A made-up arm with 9 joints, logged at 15 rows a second.
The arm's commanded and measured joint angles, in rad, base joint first. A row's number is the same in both.
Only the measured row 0 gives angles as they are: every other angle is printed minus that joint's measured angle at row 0.
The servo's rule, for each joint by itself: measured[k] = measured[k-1] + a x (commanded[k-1-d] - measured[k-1]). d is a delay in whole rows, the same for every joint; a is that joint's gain. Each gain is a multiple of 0.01, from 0.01 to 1. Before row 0 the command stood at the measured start. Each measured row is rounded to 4 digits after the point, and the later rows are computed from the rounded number. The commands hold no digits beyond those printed.
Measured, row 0: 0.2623, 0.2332, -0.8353, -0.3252, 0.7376, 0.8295, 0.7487, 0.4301, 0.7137
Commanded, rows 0 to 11: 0.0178, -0.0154, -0.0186, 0.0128, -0.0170, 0.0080, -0.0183, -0.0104, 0.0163; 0.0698, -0.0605, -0.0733, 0.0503, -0.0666, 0.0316, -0.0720, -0.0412, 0.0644; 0.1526, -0.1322, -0.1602, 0.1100, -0.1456, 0.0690, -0.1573, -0.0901, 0.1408; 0.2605, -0.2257, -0.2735, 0.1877, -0.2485, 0.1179, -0.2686, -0.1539, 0.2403; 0.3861, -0.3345, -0.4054, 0.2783, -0.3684, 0.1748, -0.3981, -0.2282, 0.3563; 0.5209, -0.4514, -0.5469, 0.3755, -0.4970, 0.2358, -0.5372, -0.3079, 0.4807; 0.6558, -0.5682, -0.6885, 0.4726, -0.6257, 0.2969, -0.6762, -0.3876, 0.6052; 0.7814, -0.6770, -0.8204, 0.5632, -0.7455, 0.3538, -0.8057, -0.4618, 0.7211; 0.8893, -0.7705, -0.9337, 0.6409, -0.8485, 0.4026, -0.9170, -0.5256, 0.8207; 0.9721, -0.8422, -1.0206, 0.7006, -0.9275, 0.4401, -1.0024, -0.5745, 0.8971; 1.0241, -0.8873, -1.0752, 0.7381, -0.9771, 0.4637, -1.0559, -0.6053, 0.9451; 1.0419, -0.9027, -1.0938, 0.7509, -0.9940, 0.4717, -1.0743, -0.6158, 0.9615
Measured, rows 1 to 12: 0.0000, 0.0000, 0.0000, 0.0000, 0.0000, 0.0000, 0.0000, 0.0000, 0.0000; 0.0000, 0.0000, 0.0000, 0.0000, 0.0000, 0.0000, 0.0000, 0.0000, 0.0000; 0.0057, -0.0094, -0.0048, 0.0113, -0.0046, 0.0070, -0.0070, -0.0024, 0.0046; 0.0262, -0.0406, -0.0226, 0.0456, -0.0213, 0.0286, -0.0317, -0.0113, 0.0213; 0.0666, -0.0965, -0.0584, 0.1023, -0.0549, 0.0642, -0.0794, -0.0294, 0.0548; 0.1286, -0.1753, -0.1143, 0.1775, -0.1072, 0.1115, -0.1513, -0.0580, 0.1067; 0.2110, -0.2724, -0.1900, 0.2662, -0.1777, 0.1672, -0.2451, -0.0971, 0.1766; 0.3102, -0.3816, -0.2828, 0.3624, -0.2639, 0.2276, -0.3561, -0.1456, 0.2617; 0.4208, -0.4954, -0.3883, 0.4594, -0.3616, 0.2886, -0.4777, -0.2013, 0.3579; 0.5362, -0.6062, -0.5006, 0.5507, -0.4653, 0.3460, -0.6023, -0.2612, 0.4596; 0.6492, -0.7064, -0.6132, 0.6301, -0.5688, 0.3958, -0.7219, -0.3220, 0.5607; 0.7525, -0.7892, -0.7191, 0.6921, -0.6656, 0.4348, -0.8285, -0.3801, 0.6549
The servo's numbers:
d 2
a 0.32 0.61 0.26 0.88 0.27 0.88 0.38 0.23 0.28

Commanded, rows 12 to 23: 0.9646, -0.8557, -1.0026, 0.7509, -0.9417, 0.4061, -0.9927, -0.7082, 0.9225; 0.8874, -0.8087, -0.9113, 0.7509, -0.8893, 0.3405, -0.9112, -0.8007, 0.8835; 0.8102, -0.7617, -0.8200, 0.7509, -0.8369, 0.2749, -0.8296, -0.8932, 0.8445; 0.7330, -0.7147, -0.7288, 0.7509, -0.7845, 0.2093, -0.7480, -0.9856, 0.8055; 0.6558, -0.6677, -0.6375, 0.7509, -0.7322, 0.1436, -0.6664, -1.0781, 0.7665; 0.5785, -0.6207, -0.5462, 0.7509, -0.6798, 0.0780, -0.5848, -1.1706, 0.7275; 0.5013, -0.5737, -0.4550, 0.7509, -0.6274, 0.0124, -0.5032, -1.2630, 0.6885; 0.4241, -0.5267, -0.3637, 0.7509, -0.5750, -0.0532, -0.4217, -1.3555, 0.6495; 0.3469, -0.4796, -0.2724, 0.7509, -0.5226, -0.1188, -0.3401, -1.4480, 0.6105; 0.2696, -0.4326, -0.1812, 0.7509, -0.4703, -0.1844, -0.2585, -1.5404, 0.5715; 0.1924, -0.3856, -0.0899, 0.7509, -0.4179, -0.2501, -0.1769, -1.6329, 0.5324; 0.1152, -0.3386, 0.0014, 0.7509, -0.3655, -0.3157, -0.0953, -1.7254, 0.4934
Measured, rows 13 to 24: 0.8394, -0.8490, -0.8117, 0.7326, -0.7497, 0.4602, -0.9149, -0.4319, 0.7362; 0.9042, -0.8818, -0.8850, 0.7487, -0.8157, 0.4703, -0.9755, -0.4742, 0.7993; 0.9235, -0.8659, -0.9156, 0.7506, -0.8497, 0.4138, -0.9820, -0.5280, 0.8338; 0.9119, -0.8310, -0.9145, 0.7509, -0.8604, 0.3493, -0.9551, -0.5907, 0.8477; 0.8794, -0.7887, -0.8899, 0.7509, -0.8541, 0.2838, -0.9074, -0.6603, 0.8468; 0.8326, -0.7436, -0.8480, 0.7509, -0.8353, 0.2182, -0.8468, -0.7351, 0.8352; 0.7760, -0.6973, -0.7933, 0.7509, -0.8075, 0.1526, -0.7782, -0.8140, 0.8160; 0.7128, -0.6506, -0.7291, 0.7509, -0.7730, 0.0870, -0.7047, -0.8960, 0.7912; 0.6451, -0.6037, -0.6578, 0.7509, -0.7337, 0.0214, -0.6281, -0.9804, 0.7624; 0.5744, -0.5567, -0.5813, 0.7509, -0.6909, -0.0442, -0.5497, -1.0667, 0.7308; 0.5016, -0.5097, -0.5010, 0.7509, -0.6455, -0.1098, -0.4701, -1.1544, 0.6971; 0.4274, -0.4627, -0.4179, 0.7509, -0.5982, -0.1754, -0.3897, -1.2432, 0.6619
